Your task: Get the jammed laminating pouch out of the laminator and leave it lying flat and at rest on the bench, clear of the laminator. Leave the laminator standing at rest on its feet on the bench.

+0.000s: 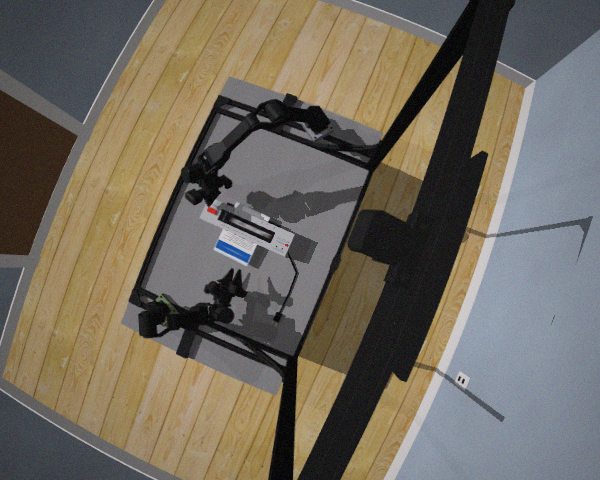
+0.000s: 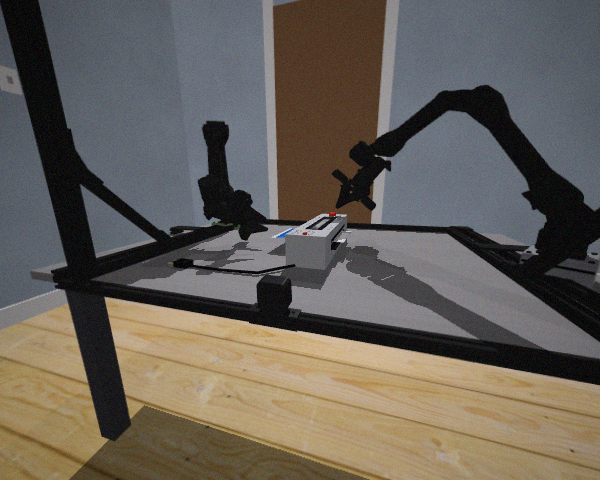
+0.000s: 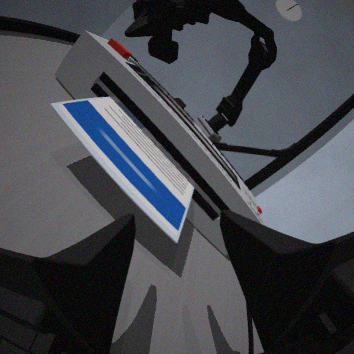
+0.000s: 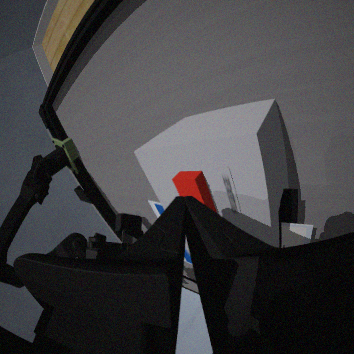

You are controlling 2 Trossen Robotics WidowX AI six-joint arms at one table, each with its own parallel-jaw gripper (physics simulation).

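Places are measured from the left arm's base along level axes (x ahead, y left, z up), in centimetres.
Where they show: left gripper, between the fingertips: (image 1: 236, 269) (image 2: 266, 224) (image 3: 177, 219); right gripper, between the fingertips: (image 1: 208, 206) (image 2: 336, 207) (image 3: 126, 34) (image 4: 183, 203); left arm's base, origin of its link: (image 1: 161, 310) (image 2: 228, 222) (image 4: 63, 155); right arm's base, origin of its link: (image 1: 317, 125) (image 2: 560, 253) (image 3: 211, 126).
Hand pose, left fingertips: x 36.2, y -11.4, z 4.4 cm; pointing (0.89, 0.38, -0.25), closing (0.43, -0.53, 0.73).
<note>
Each offset is from my left fingertips to the top centre of the thing. "pt": to the spot under its first point.
The white laminator (image 1: 282, 238) (image 2: 304, 250) (image 3: 75, 62) (image 4: 225, 145) stands upright on the bench. The pouch {dx +11.1, dy +8.9, dz -2.9 cm} (image 1: 233, 251) (image 2: 283, 233) (image 3: 135, 165) (image 4: 159, 208), white with a blue band, sticks out of its front slot above the bench; its inner part is hidden. My left gripper (image 1: 233, 272) (image 2: 265, 224) (image 3: 177, 219) is open and empty, in front of the pouch and apart from it. My right gripper (image 1: 210, 203) (image 2: 337, 206) (image 4: 183, 203) is shut and empty, above the red lever {dx +9.5, dy +23.0, dz +2.0 cm} (image 1: 212, 210) (image 2: 332, 214) (image 3: 119, 48) (image 4: 187, 182); contact cannot be told.
A black cord {pt dx +14.8, dy -18.3, dz -6.2 cm} (image 1: 296, 274) (image 2: 240, 271) runs from the laminator's end to a plug {dx -3.1, dy -25.0, dz -5.5 cm} (image 1: 277, 316) (image 2: 182, 263) on the bench. A pale flat piece (image 2: 340, 244) (image 4: 301, 230) shows at the laminator's back side. A black frame (image 1: 160, 230) (image 2: 200, 302) edges the bench.
</note>
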